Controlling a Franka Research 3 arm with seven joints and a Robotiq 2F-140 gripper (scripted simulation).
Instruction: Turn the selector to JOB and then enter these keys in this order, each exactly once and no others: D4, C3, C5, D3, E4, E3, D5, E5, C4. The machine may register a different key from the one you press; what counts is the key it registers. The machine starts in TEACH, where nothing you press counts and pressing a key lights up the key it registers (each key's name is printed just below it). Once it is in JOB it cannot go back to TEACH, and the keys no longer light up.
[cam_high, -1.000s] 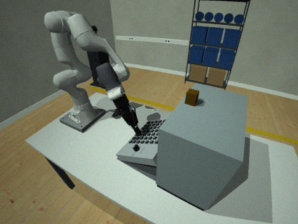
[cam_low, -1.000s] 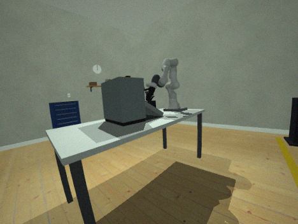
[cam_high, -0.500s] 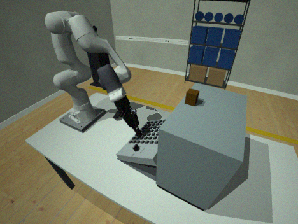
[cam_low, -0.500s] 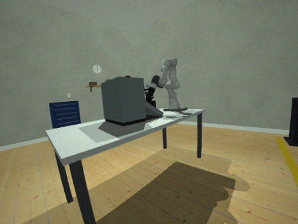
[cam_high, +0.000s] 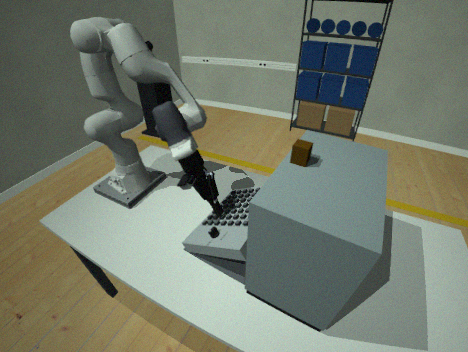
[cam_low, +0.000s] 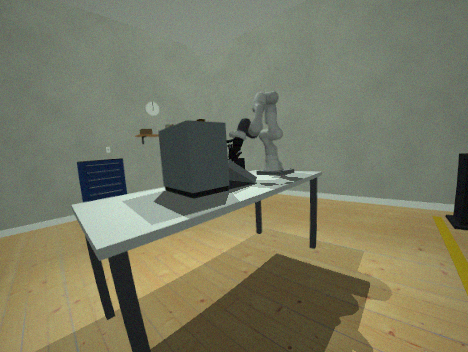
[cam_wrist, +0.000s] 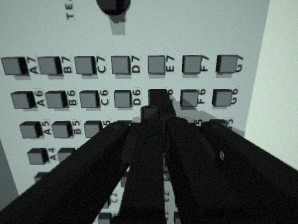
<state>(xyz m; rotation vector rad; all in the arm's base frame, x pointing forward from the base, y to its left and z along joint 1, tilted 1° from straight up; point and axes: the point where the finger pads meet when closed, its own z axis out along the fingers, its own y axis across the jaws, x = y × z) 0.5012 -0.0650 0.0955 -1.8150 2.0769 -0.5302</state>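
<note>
Now: hand 90 mm short of the key and 60 mm to the right of it. Round my hand: selector knob: 100 mm to the right, 40 mm ahead, 10 mm below.
</note>
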